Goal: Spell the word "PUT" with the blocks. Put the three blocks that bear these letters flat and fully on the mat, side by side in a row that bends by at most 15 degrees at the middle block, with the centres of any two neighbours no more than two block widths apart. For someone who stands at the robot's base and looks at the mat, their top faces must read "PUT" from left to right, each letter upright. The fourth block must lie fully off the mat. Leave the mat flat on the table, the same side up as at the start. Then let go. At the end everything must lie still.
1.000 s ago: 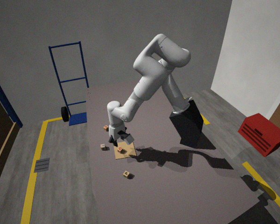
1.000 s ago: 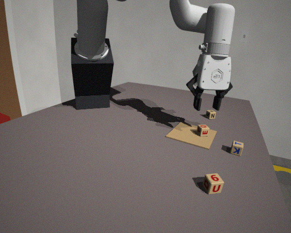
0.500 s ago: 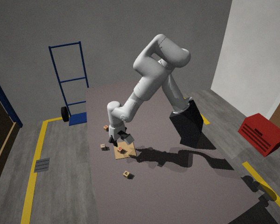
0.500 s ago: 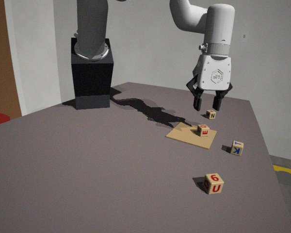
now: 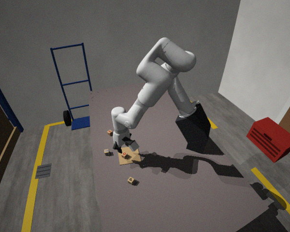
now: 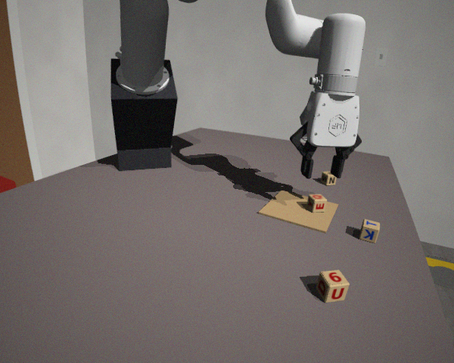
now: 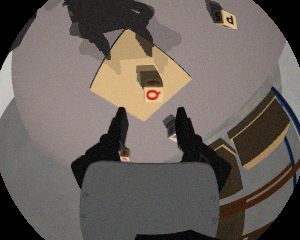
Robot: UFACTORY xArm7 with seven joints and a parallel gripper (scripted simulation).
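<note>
The tan mat is 10 cm below my hand, 3 cm behind it and 1 cm to the right of it.
</note>
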